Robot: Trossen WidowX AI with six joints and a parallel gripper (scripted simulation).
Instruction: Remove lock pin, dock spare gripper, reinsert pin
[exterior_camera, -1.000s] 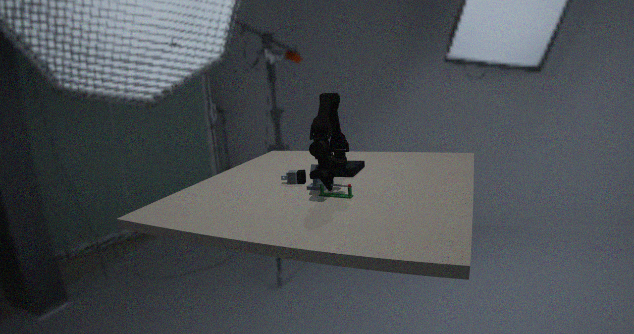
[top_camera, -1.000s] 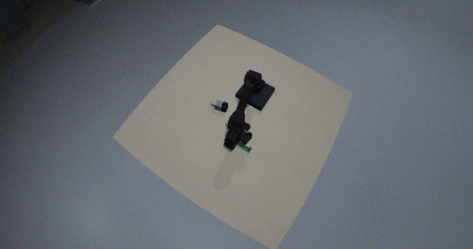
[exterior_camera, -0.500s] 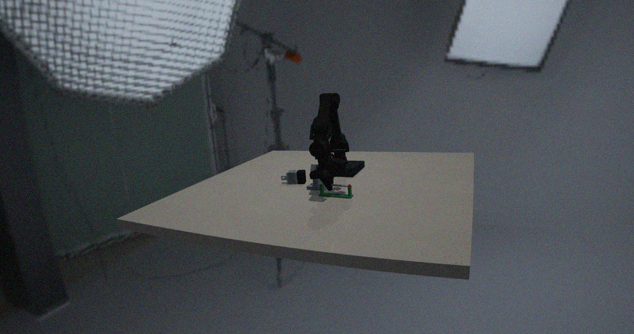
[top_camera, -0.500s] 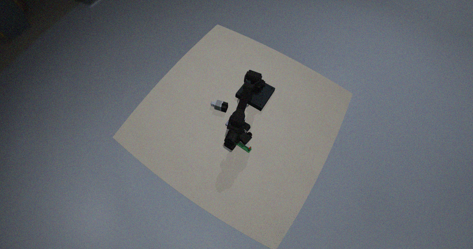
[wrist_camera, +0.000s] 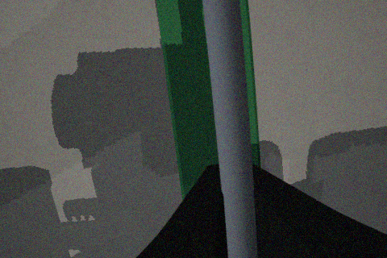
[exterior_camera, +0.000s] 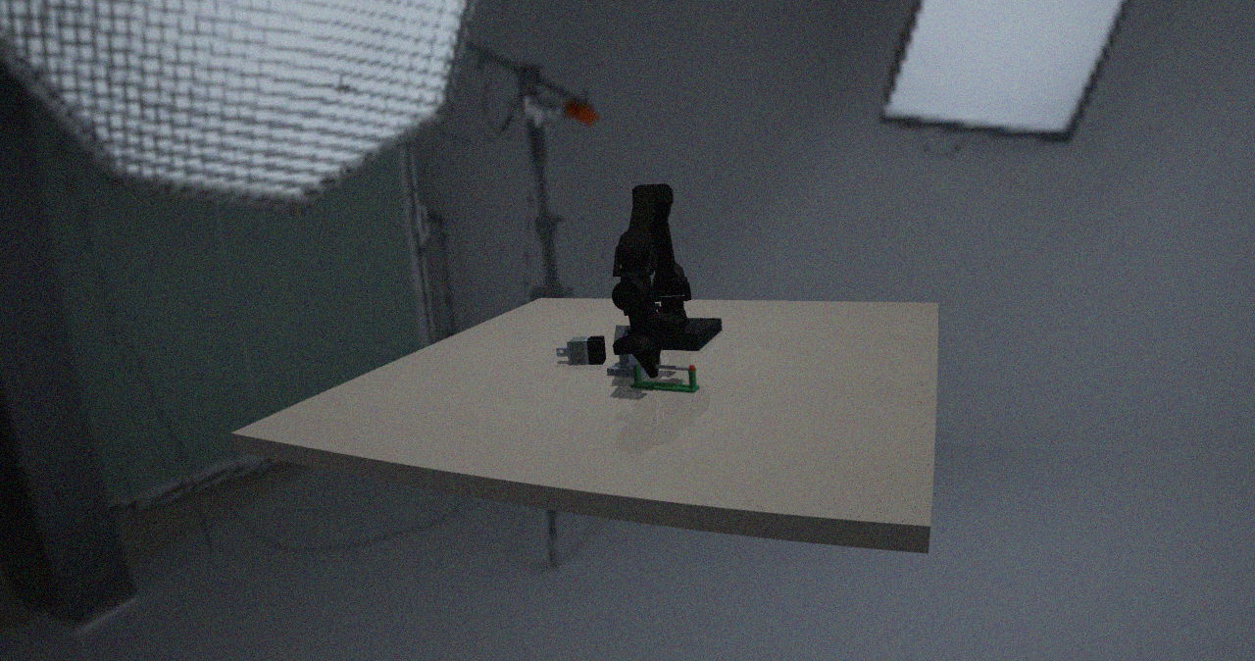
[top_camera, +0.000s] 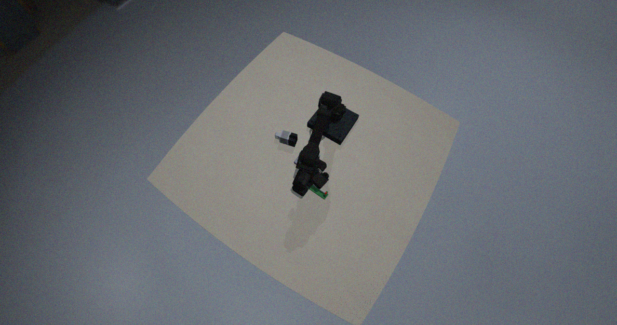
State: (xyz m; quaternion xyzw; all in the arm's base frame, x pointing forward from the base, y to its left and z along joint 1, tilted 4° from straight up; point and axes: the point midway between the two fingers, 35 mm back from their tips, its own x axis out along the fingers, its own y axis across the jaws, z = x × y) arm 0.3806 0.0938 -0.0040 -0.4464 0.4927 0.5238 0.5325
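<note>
My gripper tip is 2 cm to the right of the green rack. Also, from my gripper tip: grey mount 10 cm behind, 9 cm to the right, 3 cm above; spare gripper 14 cm behind, 24 cm to the right, 1 cm above.
</note>
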